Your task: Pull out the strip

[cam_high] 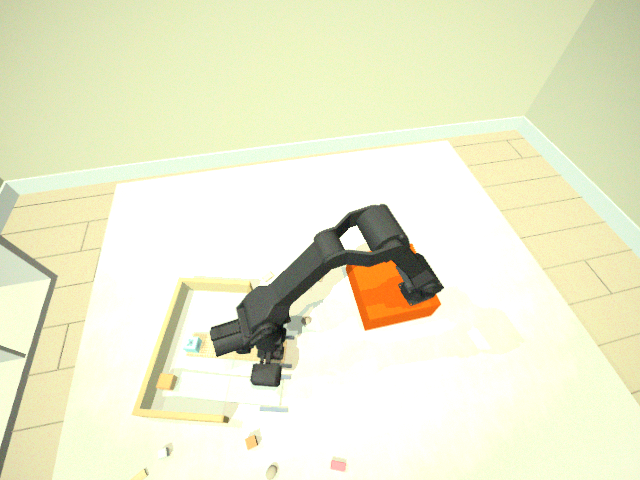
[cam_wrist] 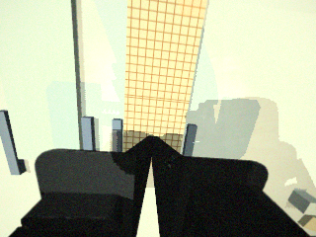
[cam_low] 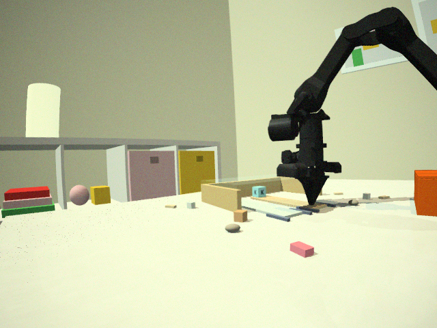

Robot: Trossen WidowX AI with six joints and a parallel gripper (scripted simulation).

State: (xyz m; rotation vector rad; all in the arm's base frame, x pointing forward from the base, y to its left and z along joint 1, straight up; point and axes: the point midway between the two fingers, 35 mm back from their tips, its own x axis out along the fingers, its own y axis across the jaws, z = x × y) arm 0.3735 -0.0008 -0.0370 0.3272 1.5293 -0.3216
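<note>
The cube lies 180 mm ahead of my gripper tip, 80 mm to the right of it and 20 mm above it.
</note>
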